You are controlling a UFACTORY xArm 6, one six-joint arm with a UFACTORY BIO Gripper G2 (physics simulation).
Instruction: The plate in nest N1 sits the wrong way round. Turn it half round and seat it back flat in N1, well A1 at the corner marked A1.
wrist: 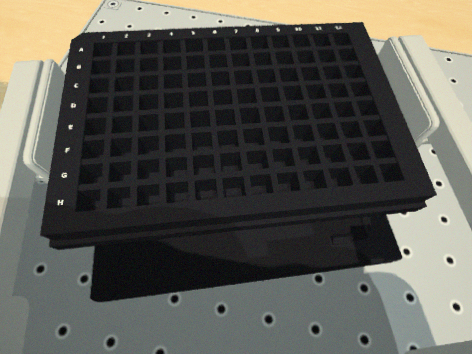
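Note:
The black plate [240, 211] is held across its two short sides between the pale fingers of my gripper [232, 115], which is shut on it. Its printed letters run down the left side from A at the far end to H at the near end, with numbers along the far edge, so well A1 is at the far left. The plate hangs above a black nest [150, 275], with a gap between them. The nest's near part shows below the plate's near edge, roughly parallel to it. The plate hides the rest of the nest, and no A1 mark shows on the visible part.
A grey deck with a grid of holes [245, 340] lies under the nest, partly in shadow. Its far edge shows beyond the plate, with a screw-like round mark at the far left corner. A wooden table top [300, 10] lies beyond it.

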